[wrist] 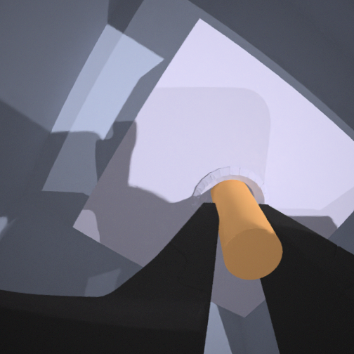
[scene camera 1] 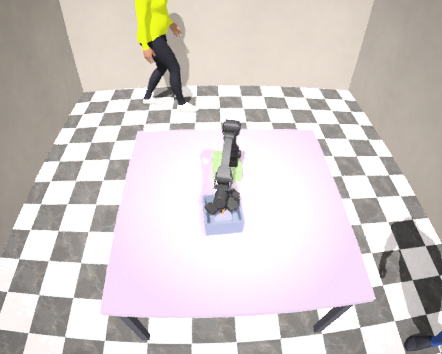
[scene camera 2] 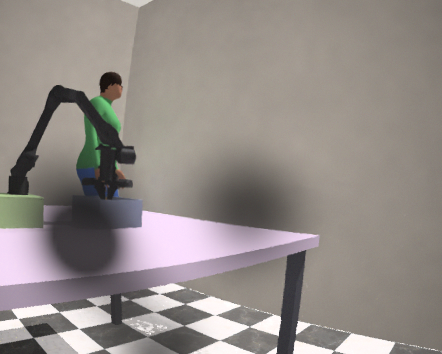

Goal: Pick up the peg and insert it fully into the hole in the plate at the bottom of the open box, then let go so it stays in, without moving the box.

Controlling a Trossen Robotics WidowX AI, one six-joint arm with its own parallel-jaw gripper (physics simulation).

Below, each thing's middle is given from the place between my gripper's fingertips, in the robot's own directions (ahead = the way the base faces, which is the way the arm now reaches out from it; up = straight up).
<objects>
I see the blue-grey box (scene camera 2: pixel 91 211) 2 cm below my hand. From my hand the other things lie so: pale square plate (wrist: pixel 217 113) (3 cm below); then orange peg (wrist: pixel 251 249) (1 cm below).
</objects>
